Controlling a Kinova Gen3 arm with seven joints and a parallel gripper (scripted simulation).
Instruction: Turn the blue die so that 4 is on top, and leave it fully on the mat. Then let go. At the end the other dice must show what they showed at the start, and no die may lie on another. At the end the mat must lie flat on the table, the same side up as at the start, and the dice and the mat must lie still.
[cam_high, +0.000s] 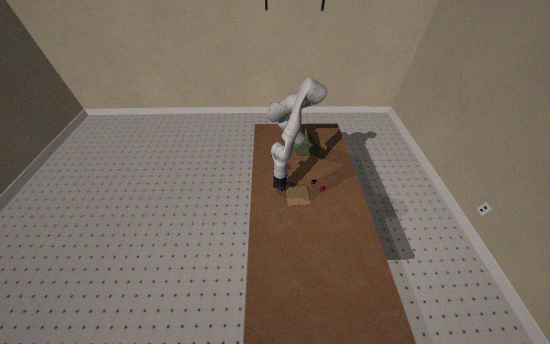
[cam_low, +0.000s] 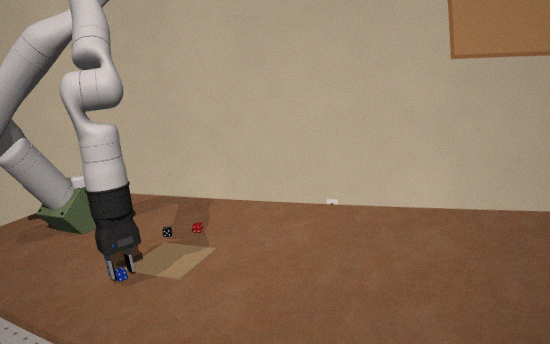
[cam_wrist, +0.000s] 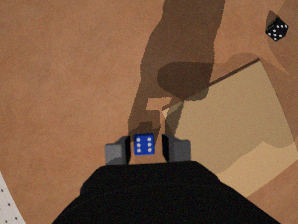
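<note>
Right now the blue die is 2 cm below my hand. From my hand the other things lie so: red die 4 cm ahead, 26 cm to the left, 2 cm below; tan mat 6 cm ahead, 9 cm to the left, 3 cm below; black die 2 cm behind, 22 cm to the left, 2 cm below.
</note>
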